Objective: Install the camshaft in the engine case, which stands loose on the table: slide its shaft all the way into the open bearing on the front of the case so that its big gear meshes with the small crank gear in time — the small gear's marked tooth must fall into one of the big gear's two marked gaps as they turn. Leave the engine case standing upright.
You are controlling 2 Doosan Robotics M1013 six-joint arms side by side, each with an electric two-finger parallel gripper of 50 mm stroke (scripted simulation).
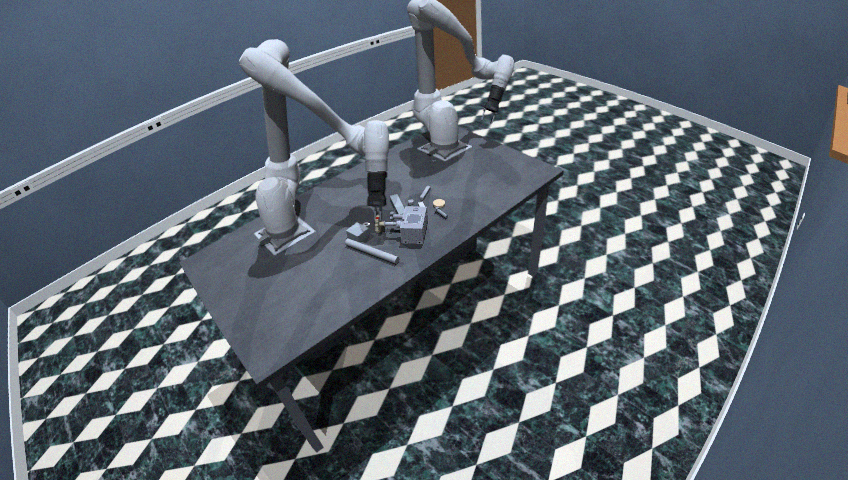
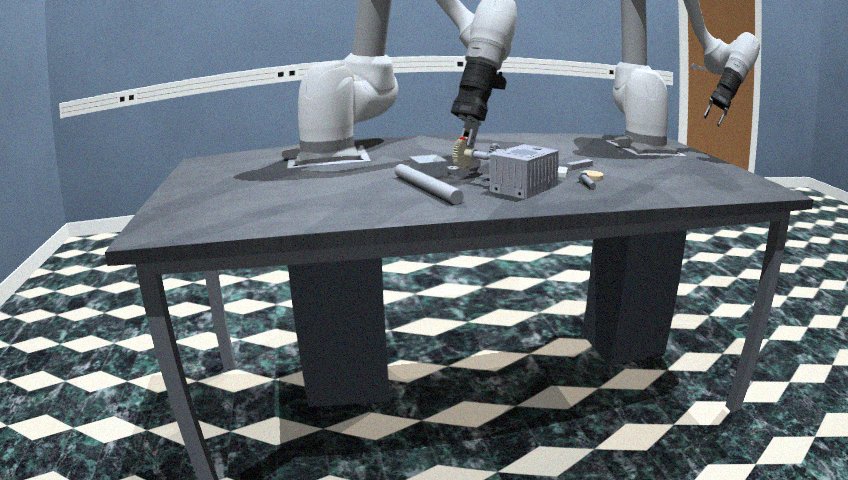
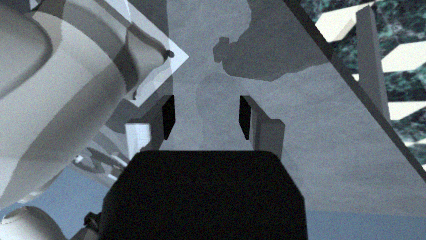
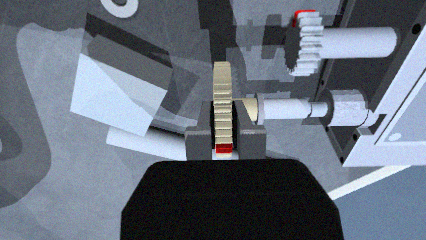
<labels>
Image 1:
engine case: 413,227
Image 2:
my left gripper: 711,121
my right gripper: 465,146
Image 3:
my left gripper: 207,108
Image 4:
my right gripper: 222,115
grey block: 115,85
engine case: 369,124
big cream gear: 258,108
</labels>
